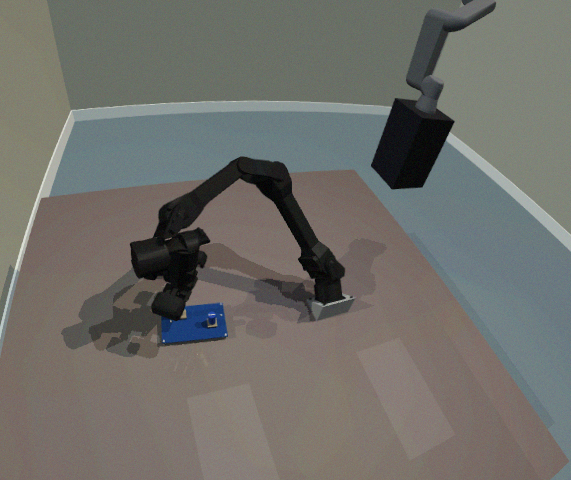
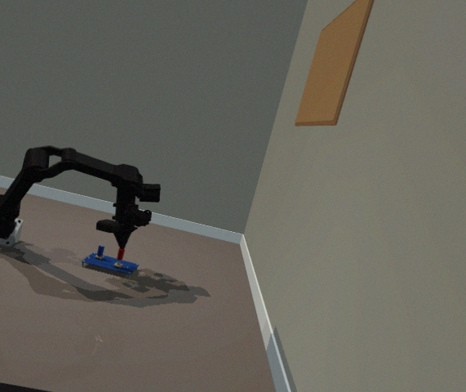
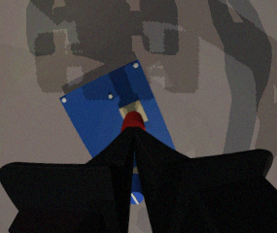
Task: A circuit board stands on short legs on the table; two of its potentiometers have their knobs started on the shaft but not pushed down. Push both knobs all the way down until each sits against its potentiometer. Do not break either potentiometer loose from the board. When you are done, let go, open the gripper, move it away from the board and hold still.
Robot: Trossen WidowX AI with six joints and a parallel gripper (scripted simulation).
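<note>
Now: the red knob 20 mm below my gripper tip. From my gripper tip the other things lie so: blue knob: 70 mm behind, 40 mm to the left, 30 mm below.
</note>
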